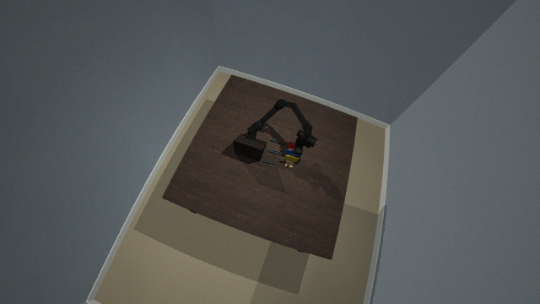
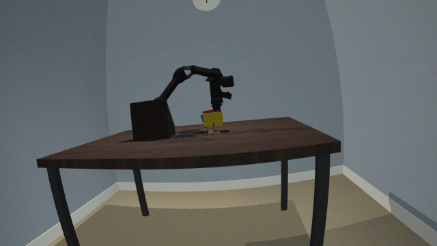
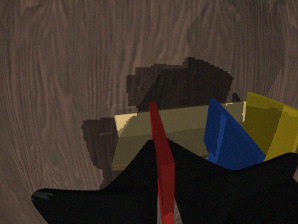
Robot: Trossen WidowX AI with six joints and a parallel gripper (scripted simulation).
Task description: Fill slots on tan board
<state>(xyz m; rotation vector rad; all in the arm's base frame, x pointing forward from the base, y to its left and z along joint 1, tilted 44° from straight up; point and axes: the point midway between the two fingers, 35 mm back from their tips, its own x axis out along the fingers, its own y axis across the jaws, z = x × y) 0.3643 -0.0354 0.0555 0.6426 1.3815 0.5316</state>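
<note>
My gripper tip is 30 mm past the red board. Also, from my gripper tip: yellow board: 30 mm behind, 100 mm to the right, 20 mm below; tan board: 30 mm behind, 50 mm to the right, 50 mm below; blue board: 30 mm behind, 50 mm to the right, 20 mm below.
</note>
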